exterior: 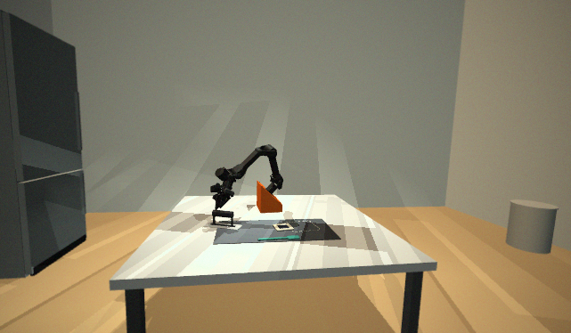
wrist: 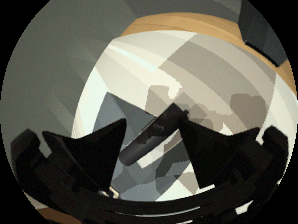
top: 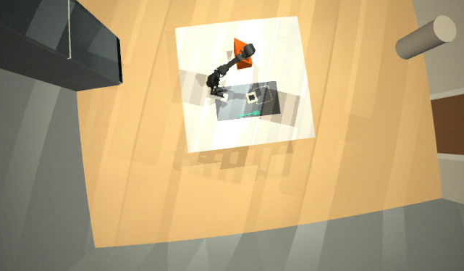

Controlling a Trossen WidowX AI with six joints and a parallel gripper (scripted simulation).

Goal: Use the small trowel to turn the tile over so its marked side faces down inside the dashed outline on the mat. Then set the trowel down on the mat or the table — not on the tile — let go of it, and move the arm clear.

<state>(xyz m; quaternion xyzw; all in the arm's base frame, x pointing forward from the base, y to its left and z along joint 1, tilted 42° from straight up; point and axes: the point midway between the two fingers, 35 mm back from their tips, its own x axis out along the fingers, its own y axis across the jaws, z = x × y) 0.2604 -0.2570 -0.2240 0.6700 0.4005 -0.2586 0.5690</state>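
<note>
My gripper tip is now 120 mm short of the dark mat, 310 mm to the right of it and 120 mm above it. The rest, counted from my gripper tip: teal trowel 260 mm ahead, 320 mm to the left, 100 mm below; tile 100 mm ahead, 360 mm to the left, 100 mm below.
</note>
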